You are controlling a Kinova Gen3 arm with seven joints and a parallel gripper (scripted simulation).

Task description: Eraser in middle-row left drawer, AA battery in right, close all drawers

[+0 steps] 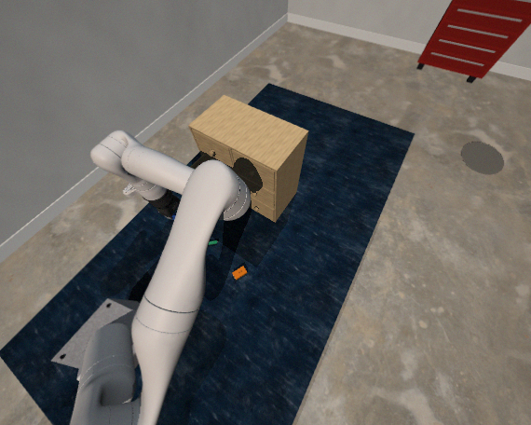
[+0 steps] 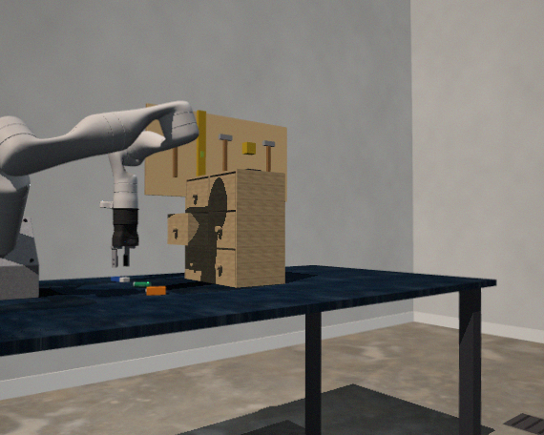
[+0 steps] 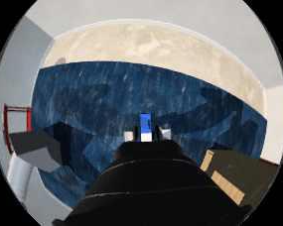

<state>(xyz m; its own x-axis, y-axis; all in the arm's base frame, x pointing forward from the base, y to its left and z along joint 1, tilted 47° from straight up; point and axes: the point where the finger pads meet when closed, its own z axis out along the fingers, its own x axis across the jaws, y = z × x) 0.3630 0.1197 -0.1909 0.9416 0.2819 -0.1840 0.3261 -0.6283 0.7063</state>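
My gripper is now 1 cm to the left of the white eraser and 6 cm above it. From my hand the other things lie so: green AA battery: 1 cm ahead, 19 cm to the right, 6 cm below; then orange block: 2 cm behind, 35 cm to the right, 5 cm below.
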